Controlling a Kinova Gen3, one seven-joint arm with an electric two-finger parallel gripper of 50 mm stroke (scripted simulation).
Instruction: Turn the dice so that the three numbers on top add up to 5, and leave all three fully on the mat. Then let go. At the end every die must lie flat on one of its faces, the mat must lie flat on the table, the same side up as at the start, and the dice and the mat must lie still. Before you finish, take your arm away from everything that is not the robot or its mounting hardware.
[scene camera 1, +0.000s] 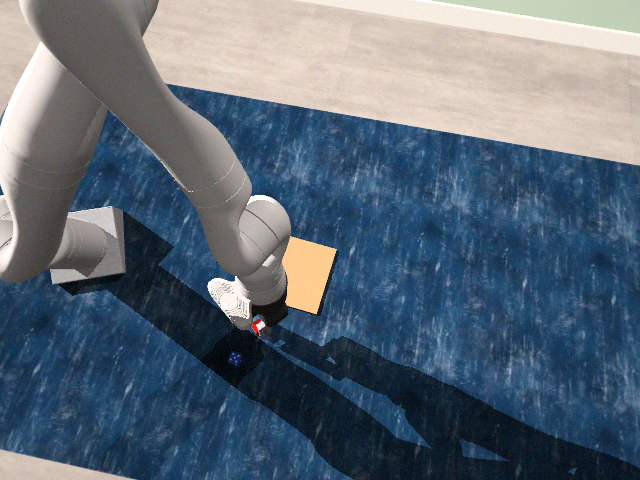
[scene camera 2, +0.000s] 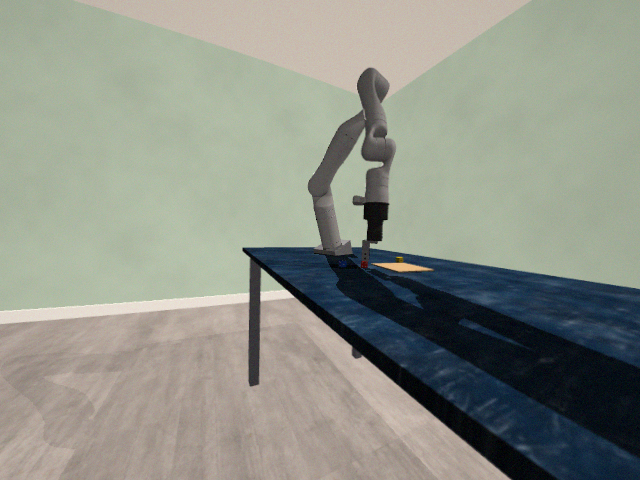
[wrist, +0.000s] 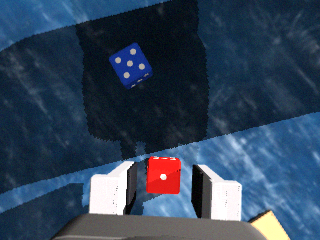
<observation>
My gripper shows in scene camera 1, in scene camera 2 and in the wrist view (164, 181). The same spot on my gripper: (scene camera 1: 262, 329) is (scene camera 2: 363, 242).
</observation>
